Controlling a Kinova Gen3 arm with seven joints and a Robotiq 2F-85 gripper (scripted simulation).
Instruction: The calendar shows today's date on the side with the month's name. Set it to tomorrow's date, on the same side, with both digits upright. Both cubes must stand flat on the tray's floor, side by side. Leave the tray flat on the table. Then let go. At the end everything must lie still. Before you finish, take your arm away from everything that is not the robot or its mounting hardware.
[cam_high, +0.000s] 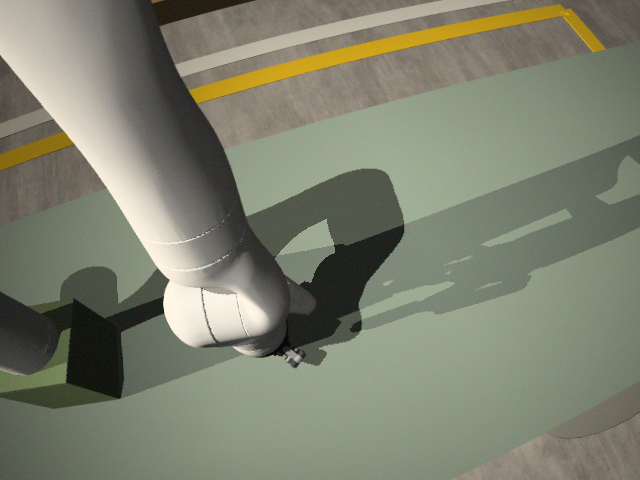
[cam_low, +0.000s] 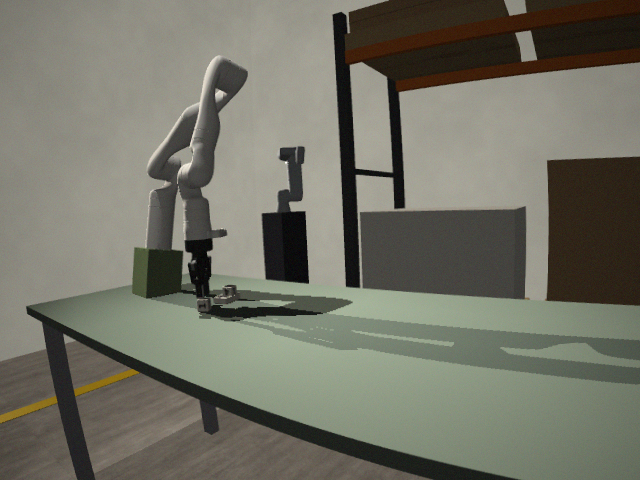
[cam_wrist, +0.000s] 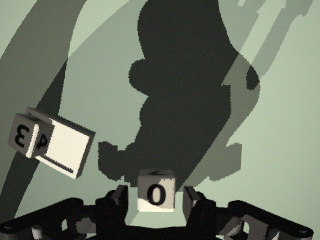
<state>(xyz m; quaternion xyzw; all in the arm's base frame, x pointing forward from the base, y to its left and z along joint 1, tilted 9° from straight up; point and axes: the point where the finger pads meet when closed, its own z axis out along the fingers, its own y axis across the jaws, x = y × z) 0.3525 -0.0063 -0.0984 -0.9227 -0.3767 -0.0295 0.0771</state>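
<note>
Now: hand 40 mm above the white cube. From my hand the other things lie so: white tray (50 mm behind, 100 mm to the left, 50 mm below).
</note>
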